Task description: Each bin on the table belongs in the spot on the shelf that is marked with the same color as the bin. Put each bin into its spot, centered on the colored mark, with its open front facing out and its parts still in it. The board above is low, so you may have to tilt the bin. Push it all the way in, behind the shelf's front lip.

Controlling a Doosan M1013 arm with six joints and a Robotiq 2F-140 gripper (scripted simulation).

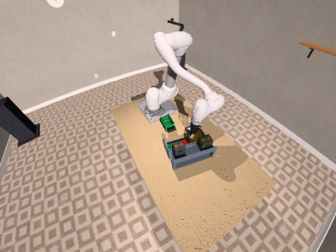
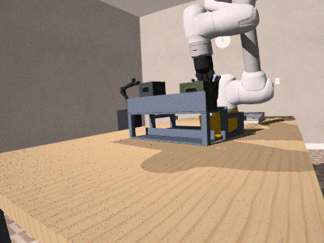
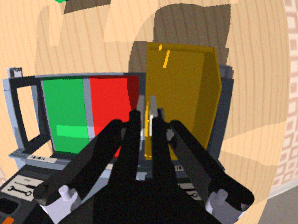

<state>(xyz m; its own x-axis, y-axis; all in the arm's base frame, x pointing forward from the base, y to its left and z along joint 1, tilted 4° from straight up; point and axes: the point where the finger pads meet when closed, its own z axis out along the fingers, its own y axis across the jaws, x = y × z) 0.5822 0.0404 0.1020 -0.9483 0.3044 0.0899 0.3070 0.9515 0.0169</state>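
The yellow bin lies 50 mm to the left of my hand, 40 mm below it and 10 mm ahead of it. The rest, counted from my hand: dark box: 220 mm to the right, 80 mm ahead, 70 mm above; green bin: 320 mm behind, 60 mm below, 50 mm to the right.
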